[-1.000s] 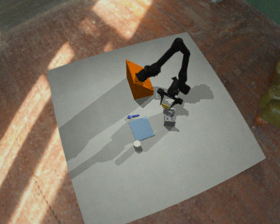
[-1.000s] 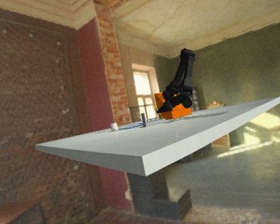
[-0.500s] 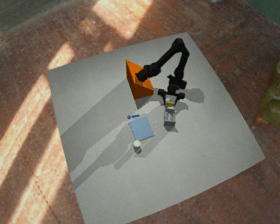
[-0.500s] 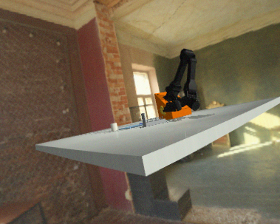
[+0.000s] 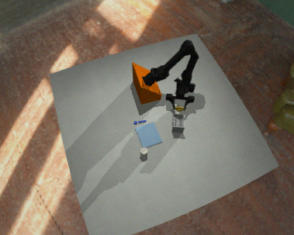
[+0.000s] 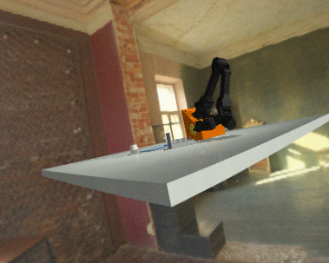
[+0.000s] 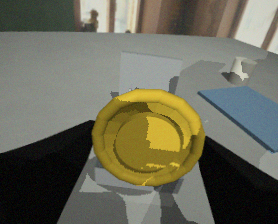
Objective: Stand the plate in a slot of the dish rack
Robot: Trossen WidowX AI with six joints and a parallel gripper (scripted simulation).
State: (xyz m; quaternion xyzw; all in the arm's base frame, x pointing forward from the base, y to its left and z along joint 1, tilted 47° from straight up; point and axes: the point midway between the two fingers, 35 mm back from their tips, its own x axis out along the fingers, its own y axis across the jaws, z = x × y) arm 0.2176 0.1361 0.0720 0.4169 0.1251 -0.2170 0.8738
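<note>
The grey dish rack is 60 mm ahead of my gripper tip, 40 mm below it and 30 mm to the right of it. The rest, counted from my gripper tip: blue spoon 260 mm to the right, 60 mm below, 50 mm behind; yellow plate 10 mm behind; small white cup 320 mm to the right, 160 mm ahead, 40 mm below.
</note>
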